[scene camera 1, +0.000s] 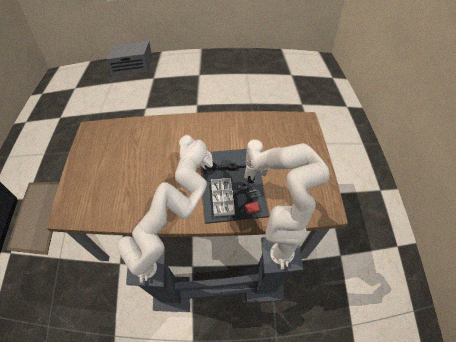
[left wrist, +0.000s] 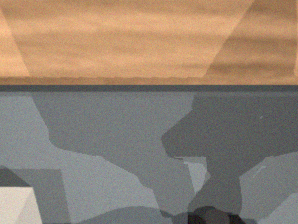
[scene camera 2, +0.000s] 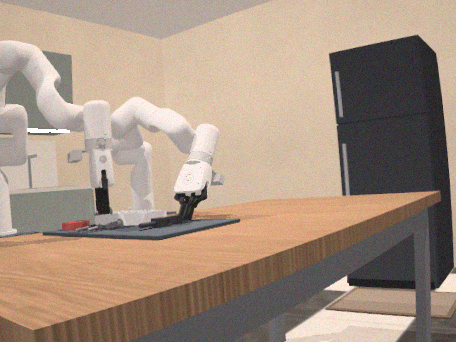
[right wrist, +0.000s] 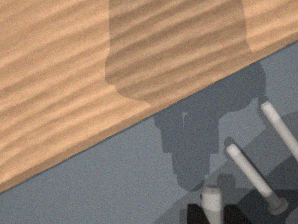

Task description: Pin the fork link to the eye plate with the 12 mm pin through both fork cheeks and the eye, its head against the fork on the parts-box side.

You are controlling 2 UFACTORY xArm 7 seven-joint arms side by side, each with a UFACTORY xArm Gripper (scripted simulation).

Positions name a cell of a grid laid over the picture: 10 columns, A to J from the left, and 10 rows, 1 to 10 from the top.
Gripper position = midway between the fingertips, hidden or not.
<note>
In view: my right gripper (scene camera 2: C7) and a dark mat (scene camera 1: F6).
The dark mat shows as well in the right wrist view (right wrist: F8).
</note>
